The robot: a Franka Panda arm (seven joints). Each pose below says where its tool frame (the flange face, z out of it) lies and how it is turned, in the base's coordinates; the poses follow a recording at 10 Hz.
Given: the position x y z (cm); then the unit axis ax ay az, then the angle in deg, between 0 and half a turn.
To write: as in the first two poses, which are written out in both.
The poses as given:
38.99 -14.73 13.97 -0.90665 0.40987 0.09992 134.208
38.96 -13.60 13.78 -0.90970 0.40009 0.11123 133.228
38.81 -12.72 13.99 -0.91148 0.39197 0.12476 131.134
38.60 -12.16 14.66 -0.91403 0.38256 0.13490 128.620
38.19 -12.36 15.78 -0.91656 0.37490 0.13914 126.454
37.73 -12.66 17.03 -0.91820 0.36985 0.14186 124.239
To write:
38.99 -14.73 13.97 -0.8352 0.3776 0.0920 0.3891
38.96 -13.60 13.78 -0.8350 0.3672 0.1021 0.3969
38.81 -12.72 13.99 -0.8299 0.3569 0.1136 0.4136
38.60 -12.16 14.66 -0.8237 0.3447 0.1216 0.4335
38.19 -12.36 15.78 -0.8183 0.3347 0.1242 0.4505
37.73 -12.66 17.03 -0.8116 0.3269 0.1254 0.4676

